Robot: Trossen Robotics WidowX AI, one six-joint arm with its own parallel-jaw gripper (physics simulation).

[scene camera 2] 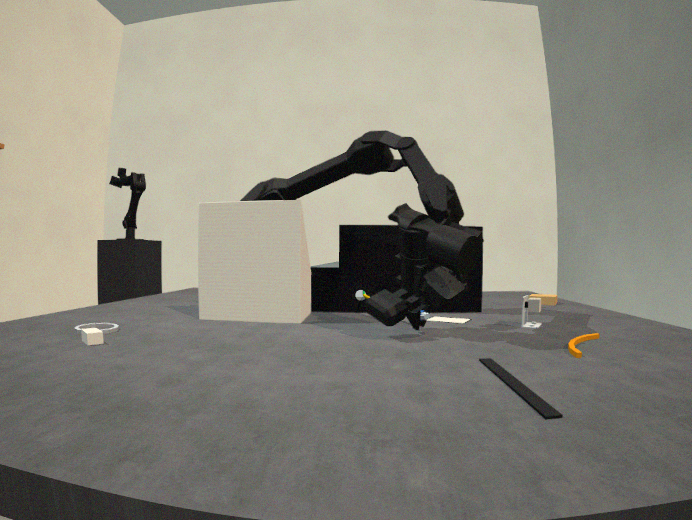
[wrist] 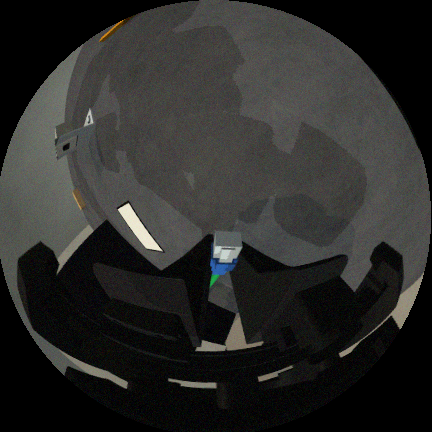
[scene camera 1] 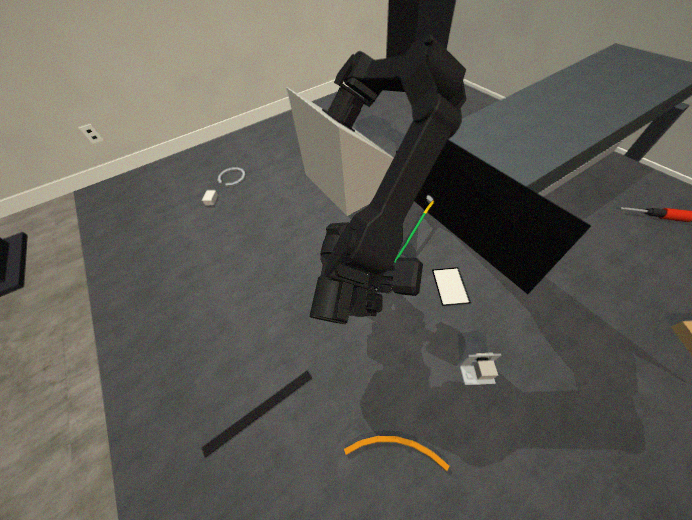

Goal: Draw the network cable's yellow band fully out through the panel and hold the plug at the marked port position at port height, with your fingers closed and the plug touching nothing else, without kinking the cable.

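Places are measured from the arm's base along level axes (x back, y down, z right), in centimetres.
Pixels of known places: gripper, fingertip midpoint: (scene camera 2: 418, 327) (wrist: 218, 239) (scene camera 1: 388, 285); arm's base, origin of the base link: (scene camera 2: 252, 234) (wrist: 267, 375) (scene camera 1: 338, 121).
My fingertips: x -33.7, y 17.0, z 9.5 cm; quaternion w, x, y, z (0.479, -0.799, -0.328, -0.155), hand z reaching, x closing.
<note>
Ahead of a thing's pixels: the offset from my fingertips to its top centre. "*": to the spot under its first point. Level surfaces: height alone.
My gripper (scene camera 2: 417, 320) (wrist: 218, 239) is shut on the blue plug @[dx +0.0, dy -3.4, dz +1.6 cm] (wrist: 226, 250) with a clear-grey front, held above the floor. In scene camera 1 the arm hides the plug. The green cable @[* dx +5.7, dy -2.8, dz -10.3 cm] (scene camera 1: 411, 237) (wrist: 214, 280) runs nearly straight from the gripper to the black panel @[dx +0.1, dy -19.6, dz -21.0 cm] (scene camera 1: 503, 218) (scene camera 2: 358, 251). The yellow band @[* dx +10.0, dy -3.7, dz -18.5 cm] (scene camera 1: 428, 207) (scene camera 2: 366, 295) shows outside the panel, next to a grey round fitting @[* dx +12.6, dy -3.2, dz -21.1 cm] (scene camera 1: 429, 198) (scene camera 2: 360, 294); I cannot tell whether all of it is out. A small grey-white stand with a dark opening @[* dx -20.9, dy -5.1, dz -3.0 cm] (scene camera 1: 484, 355) (scene camera 2: 525, 313) (wrist: 66, 146) stands apart from the plug.
A white card @[dx -7.0, dy +0.3, dz -10.6 cm] (scene camera 1: 451, 286) (scene camera 2: 447, 319) (wrist: 140, 227) lies between gripper and stand. A pale box (scene camera 1: 335, 162) (scene camera 2: 251, 262) stands beside the panel. A dark strip @[dx -7.6, dy +0.1, dz +31.7 cm] (scene camera 1: 257, 413) (scene camera 2: 520, 388) and an orange curved piece @[dx -24.4, dy -0.4, dz +16.7 cm] (scene camera 1: 391, 439) (scene camera 2: 575, 342) lie in front. A bench @[dy -9.8 cm] (scene camera 1: 581, 106) is behind.
</note>
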